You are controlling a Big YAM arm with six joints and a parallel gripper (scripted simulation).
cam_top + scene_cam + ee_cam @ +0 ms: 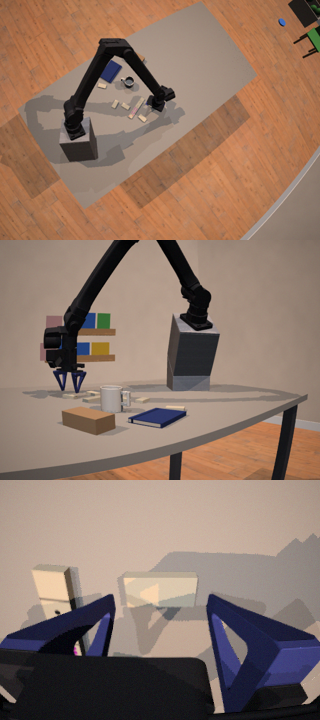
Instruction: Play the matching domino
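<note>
Right now my hand is 2 cm above the cream domino. From my hand the other things lie so: blue book (16 cm behind, 35 cm to the left, 2 cm below); brown box (3 cm ahead, 36 cm to the left, 1 cm below); white mug (9 cm behind, 21 cm to the left).
</note>
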